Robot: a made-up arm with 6 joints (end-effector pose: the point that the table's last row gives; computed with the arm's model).
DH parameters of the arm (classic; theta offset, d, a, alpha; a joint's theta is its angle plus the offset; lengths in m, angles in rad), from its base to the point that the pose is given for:
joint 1: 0 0.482 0 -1.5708
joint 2: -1.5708 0 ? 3.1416
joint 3: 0 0 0 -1.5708
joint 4: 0 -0.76 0 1.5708
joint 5: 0 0.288 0 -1.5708
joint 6: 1.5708 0 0 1.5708
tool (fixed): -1.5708 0 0 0
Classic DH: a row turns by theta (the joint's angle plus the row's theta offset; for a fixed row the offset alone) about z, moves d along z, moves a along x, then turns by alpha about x.
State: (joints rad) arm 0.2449 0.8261 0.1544 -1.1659 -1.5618 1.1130
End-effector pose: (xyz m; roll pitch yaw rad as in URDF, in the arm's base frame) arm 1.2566 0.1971 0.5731 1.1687 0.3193 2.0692
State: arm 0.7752 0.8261 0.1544 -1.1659 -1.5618 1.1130
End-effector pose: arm 0.9843 0.8056 0.5731 1.1687 0.3193 2.5995
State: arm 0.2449 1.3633 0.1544 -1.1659 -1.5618 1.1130
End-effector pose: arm 1.1287 0.1652 -0.0881 1.6933 0.1484 2.1939
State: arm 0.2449 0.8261 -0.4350 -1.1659 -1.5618 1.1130
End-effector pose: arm 0.8194 0.0878 0.4488 1.7422 0.1290 2.2007
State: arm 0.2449 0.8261 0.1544 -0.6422 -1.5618 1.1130
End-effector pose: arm 1.3407 0.0974 0.6453 1.3785 0.6847 2.5027
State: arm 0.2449 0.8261 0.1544 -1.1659 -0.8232 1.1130
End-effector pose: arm 1.2566 0.1971 0.5731 0.7881 0.7066 1.3339
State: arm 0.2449 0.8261 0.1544 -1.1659 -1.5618 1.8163
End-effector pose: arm 1.2566 0.1971 0.5731 0.4654 0.3193 2.0692
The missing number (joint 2, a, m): 1.138
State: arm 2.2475 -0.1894 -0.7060 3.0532 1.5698 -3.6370
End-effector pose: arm -0.5112 0.1783 1.2464 -2.8006 1.0483 -1.0719
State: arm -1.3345 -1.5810 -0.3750 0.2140 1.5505 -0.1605
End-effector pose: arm -0.4899 0.8324 1.2022 -2.8995 -0.3763 1.5768
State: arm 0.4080 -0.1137 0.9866 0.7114 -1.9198 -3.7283
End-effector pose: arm 0.1304 -0.1813 2.3753 -2.9448 0.6783 -0.4995
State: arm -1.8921 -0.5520 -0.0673 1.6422 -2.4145 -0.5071
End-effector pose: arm 0.0379 0.0487 2.0593 -0.6794 0.3111 2.0199
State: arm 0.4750 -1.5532 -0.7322 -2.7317 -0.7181 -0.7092
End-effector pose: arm -0.5974 -0.0102 0.9800 2.2401 -1.2955 1.7793
